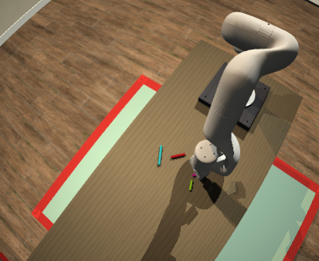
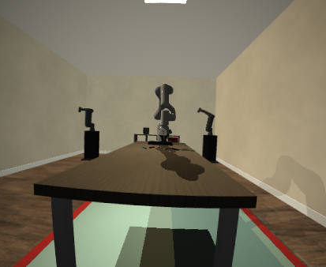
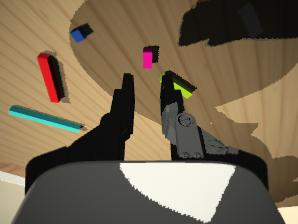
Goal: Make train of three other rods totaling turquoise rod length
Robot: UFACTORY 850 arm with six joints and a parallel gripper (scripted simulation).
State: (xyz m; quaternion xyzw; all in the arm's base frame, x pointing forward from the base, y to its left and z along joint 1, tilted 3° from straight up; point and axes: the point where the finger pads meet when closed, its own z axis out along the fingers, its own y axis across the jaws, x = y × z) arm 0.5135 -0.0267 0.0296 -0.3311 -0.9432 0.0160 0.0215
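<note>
Right now my hand is 1 cm short of the magenta rod, 1 cm to the left of it and 8 cm above it. Round my hand: grey rod 4 cm ahead, 10 cm to the left, 8 cm below; blue rod 6 cm behind, 4 cm to the right, 8 cm below; lime rod 6 cm ahead, 8 cm below.
</note>
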